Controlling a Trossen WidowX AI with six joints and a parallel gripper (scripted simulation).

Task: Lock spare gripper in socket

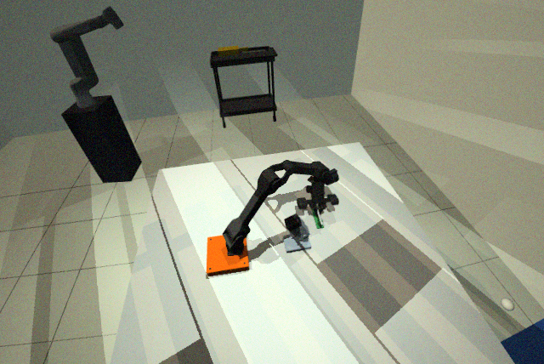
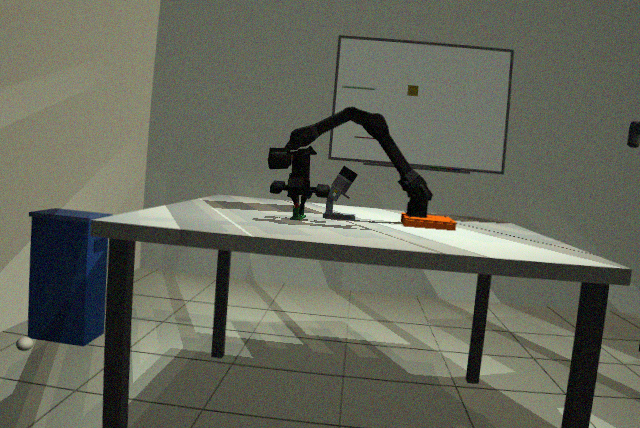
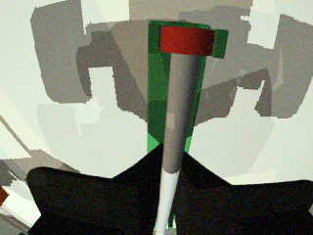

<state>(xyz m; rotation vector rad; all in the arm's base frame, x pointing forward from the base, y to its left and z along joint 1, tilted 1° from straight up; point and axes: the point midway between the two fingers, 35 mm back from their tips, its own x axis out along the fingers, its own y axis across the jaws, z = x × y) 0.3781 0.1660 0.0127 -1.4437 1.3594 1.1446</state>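
My gripper tip is now 10 mm to the right of the green bracket and 10 mm below it. Also, from my gripper tip: socket 130 mm to the right, 100 mm behind, 40 mm above; spare gripper 130 mm to the right, 110 mm behind, 110 mm above.
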